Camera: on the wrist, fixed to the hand. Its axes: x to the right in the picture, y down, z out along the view.
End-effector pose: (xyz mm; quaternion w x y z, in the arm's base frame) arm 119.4 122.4 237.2 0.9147 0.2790 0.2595 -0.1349
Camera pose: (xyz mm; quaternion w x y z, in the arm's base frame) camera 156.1 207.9 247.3 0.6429 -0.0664 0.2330 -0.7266
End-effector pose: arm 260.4 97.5 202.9 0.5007 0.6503 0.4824 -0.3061
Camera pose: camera 345.7 126.1 228.6 0.2962 0.0628 0.7231 -0.6209
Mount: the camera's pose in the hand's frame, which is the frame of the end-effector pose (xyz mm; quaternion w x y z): 16.1 87.9 -27.8 0.7280 -0.0830 -0.1654 -0.6601
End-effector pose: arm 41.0 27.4 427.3 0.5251 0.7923 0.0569 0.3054
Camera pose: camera 18.6 17.3 517.6 0.6591 0.5462 0.4522 -0.2506
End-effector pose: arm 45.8 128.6 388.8 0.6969 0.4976 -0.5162 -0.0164
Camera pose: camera 30.6 183.1 463.4 0.4524 0.6425 -0.1612 -0.5971
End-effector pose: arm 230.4 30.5 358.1 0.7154 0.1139 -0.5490 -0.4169
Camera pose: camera 297.1 65.8 413.5 0.1643 0.3170 -0.4082 -0.8402
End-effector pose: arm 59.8 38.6 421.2 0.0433 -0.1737 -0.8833 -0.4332
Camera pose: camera 72.9 70.8 508.1 0.4150 -0.3814 0.7289 0.3886
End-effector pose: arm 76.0 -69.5 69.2 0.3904 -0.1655 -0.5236 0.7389
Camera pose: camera 48.4 -52.4 -18.6 0.6717 0.3150 -0.6164 0.2641
